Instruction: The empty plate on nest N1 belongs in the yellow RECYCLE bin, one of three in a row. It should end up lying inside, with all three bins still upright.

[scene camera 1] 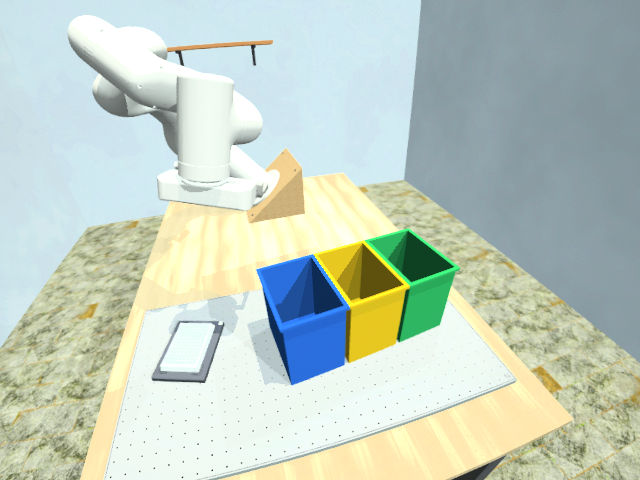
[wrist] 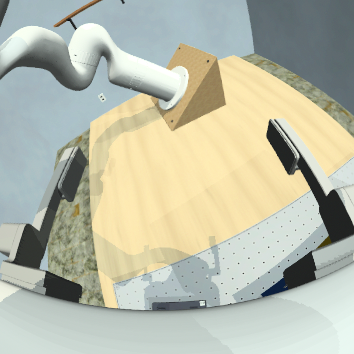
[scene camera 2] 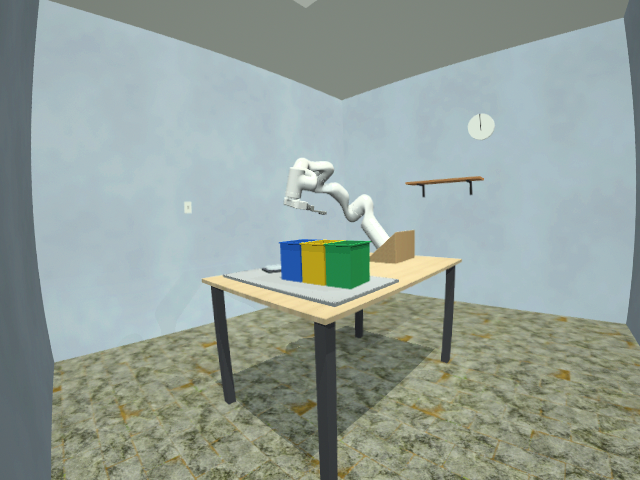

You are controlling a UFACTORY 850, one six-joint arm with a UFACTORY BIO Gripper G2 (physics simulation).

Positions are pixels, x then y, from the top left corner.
Scene:
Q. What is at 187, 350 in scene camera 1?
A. A plate.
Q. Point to a dark nest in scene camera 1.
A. At 208, 358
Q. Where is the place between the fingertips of my gripper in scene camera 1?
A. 229, 180

